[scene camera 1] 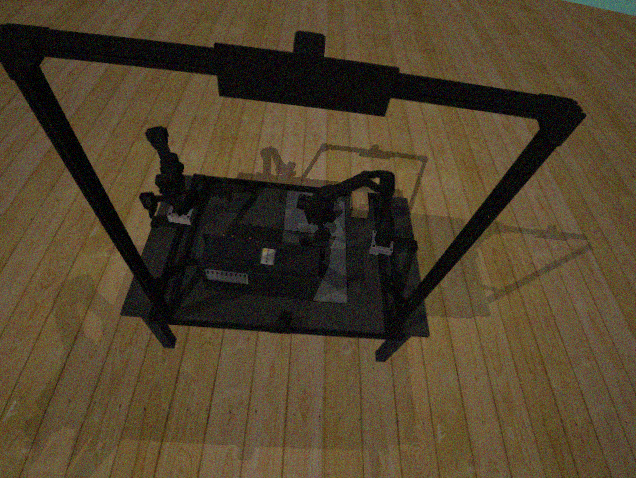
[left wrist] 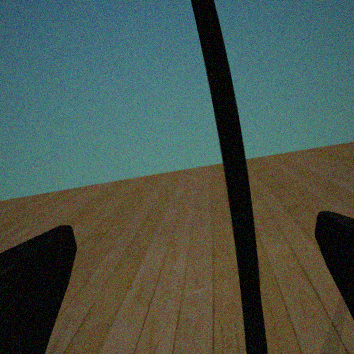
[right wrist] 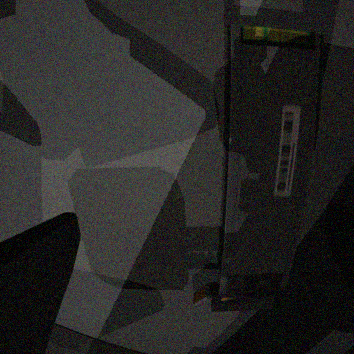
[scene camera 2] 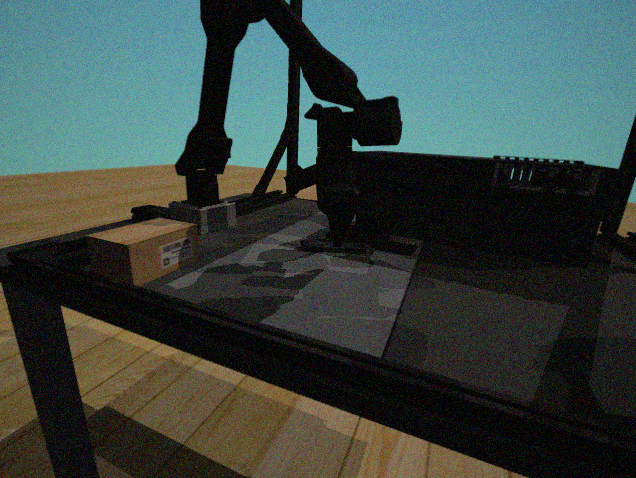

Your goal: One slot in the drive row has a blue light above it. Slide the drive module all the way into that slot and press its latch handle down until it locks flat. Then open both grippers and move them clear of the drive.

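Frame: origin at the left arm's base, x ahead, y left, z up, level; millimetres.
Where they show: left gripper, fingertip midpoint: (scene camera 1: 164, 216) (left wrist: 197, 233); right gripper, fingertip midpoint: (scene camera 1: 313, 231) (right wrist: 205, 222) (scene camera 2: 335, 239); right arm's base, origin of the base link: (scene camera 1: 382, 240) (scene camera 2: 202, 202).
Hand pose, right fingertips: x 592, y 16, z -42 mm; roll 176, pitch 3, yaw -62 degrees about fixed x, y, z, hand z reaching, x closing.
Observation:
After its pixels a point has its place.
The dark drive module (right wrist: 262, 220) {x 593, y -11, z -60 mm} lies flat on the mat, long and thin, with a pale label strip; its latch end, with a small orange part, is at the bottom in the right wrist view. My right gripper (scene camera 2: 337, 242) {x 592, y 16, z -42 mm} (right wrist: 205, 222) {x 592, y 16, z -42 mm} is open and empty, pointing down low over the module; whether it touches is unclear. My left gripper (left wrist: 197, 233) {x 99, y -284, z 318 mm} is open and empty, away from the module. The dark drive enclosure (scene camera 1: 231, 251) (scene camera 2: 431, 205) has a pale slot row (scene camera 1: 226, 277) {x 287, y -328, z 49 mm} (scene camera 2: 544, 174) {x 281, y -199, z 84 mm}. The blue light and the target slot cannot be made out.
A cardboard box (scene camera 2: 154, 246) {x 759, y 244, z -25 mm} stands at the table's left in scene camera 2, near the right arm's base. A white label (scene camera 1: 267, 255) {x 426, y -238, z 103 mm} is on top of the enclosure. A black frame (scene camera 1: 457, 102) {x 749, y -438, z 954 mm} arches over the table. A frame post (left wrist: 235, 175) {x 85, y -459, z 299 mm} crosses the left wrist view.

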